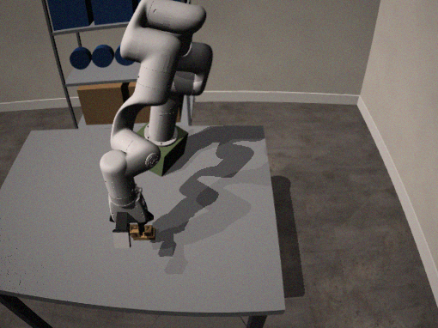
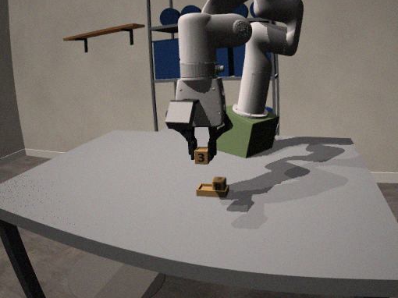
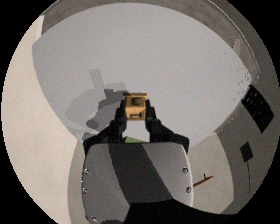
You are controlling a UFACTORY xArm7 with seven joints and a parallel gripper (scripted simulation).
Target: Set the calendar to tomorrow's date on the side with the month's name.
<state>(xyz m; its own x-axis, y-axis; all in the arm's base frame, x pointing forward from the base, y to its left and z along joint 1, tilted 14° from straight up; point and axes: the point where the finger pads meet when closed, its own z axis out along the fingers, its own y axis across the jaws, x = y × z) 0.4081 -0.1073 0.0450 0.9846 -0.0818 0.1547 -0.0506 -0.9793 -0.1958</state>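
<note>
My gripper is now 7 cm past the wooden calendar tray, 1 cm to the right of it and 13 cm above it. From my hand the other things lie so: cube (1 cm below).
</note>
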